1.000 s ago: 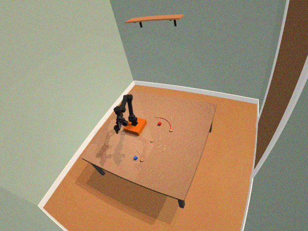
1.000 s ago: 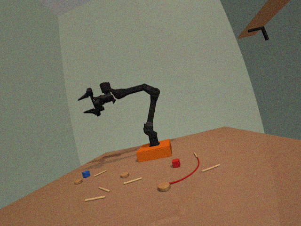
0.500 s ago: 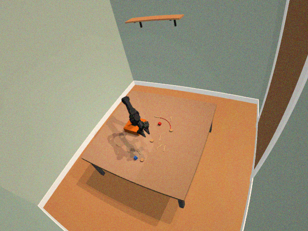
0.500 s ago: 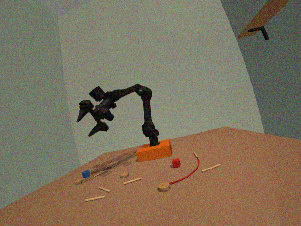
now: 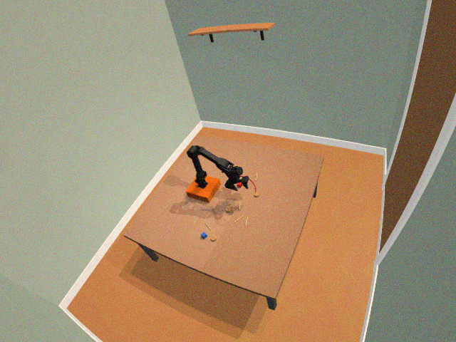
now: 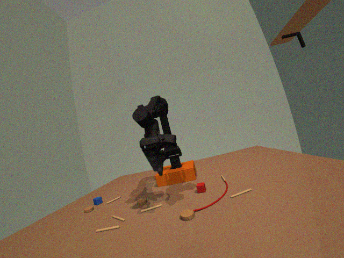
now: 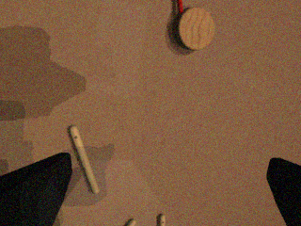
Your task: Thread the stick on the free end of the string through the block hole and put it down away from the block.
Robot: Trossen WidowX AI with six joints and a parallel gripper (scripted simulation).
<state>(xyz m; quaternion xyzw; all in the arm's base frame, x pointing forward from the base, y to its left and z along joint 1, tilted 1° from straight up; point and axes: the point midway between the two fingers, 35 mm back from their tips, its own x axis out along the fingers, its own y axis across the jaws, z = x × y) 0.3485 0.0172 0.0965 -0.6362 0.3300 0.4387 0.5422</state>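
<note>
My gripper tip is now 120 mm to the right of the red block, 110 mm above it and 100 mm past it. Also, from my gripper tip: thin stick (220 mm to the left, 180 mm behind, 120 mm below); then blue cube (400 mm to the right, 120 mm behind, 110 mm below); then round wooden button (120 mm below, 80 mm to the left, 70 mm ahead).
</note>
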